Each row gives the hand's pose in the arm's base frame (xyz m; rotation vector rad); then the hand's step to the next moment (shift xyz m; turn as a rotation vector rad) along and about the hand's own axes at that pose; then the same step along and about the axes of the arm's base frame.
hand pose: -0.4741 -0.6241 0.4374 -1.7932 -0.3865 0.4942
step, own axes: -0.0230 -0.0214 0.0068 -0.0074 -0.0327 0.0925
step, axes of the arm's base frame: -0.0234 -0.0002 0.0221 -0.0545 0.0812 0.0109
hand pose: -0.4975 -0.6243 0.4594 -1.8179 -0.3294 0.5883
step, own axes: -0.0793 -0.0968 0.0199 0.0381 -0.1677 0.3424
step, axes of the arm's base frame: -0.0707 0.0074 0.1049 -0.1437 0.3483 0.0694
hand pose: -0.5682 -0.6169 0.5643 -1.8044 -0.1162 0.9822
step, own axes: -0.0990 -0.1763 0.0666 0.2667 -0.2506 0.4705
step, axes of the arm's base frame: -0.0481 0.0817 0.1906 -0.0488 0.5940 -0.0092
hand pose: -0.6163 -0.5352 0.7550 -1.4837 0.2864 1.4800
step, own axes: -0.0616 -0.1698 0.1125 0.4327 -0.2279 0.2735
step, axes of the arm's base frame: 0.0412 0.1389 0.1558 0.0963 0.5118 -0.2069
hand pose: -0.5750 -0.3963 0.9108 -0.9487 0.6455 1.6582
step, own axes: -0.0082 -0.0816 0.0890 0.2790 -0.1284 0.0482
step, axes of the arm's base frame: 0.0555 0.0902 0.0586 0.0783 0.2220 -0.2031
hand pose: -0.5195 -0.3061 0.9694 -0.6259 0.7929 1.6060
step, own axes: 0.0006 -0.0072 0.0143 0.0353 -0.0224 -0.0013
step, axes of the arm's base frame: 0.0074 0.0122 0.0074 0.0158 0.0229 -0.0313
